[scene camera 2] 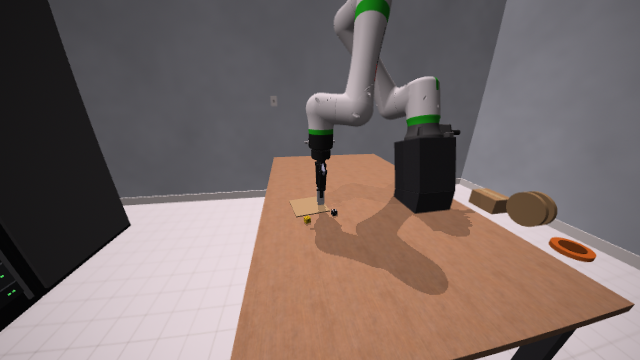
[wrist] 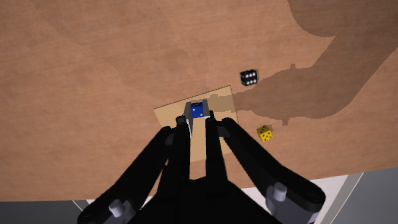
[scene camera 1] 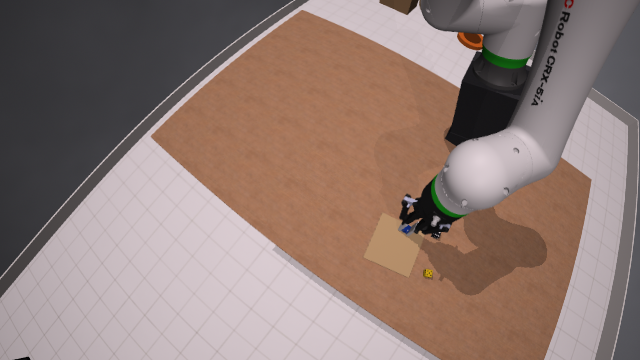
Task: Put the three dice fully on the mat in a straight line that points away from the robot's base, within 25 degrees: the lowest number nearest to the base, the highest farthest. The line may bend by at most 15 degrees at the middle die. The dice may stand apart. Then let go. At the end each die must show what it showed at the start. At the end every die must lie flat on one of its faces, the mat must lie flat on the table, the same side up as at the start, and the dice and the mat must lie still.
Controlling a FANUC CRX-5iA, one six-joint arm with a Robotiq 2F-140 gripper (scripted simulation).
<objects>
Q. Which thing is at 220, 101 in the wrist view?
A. A tan mat.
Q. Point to a tan mat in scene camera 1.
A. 393, 249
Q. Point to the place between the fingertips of my gripper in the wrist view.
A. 197, 108
</objects>
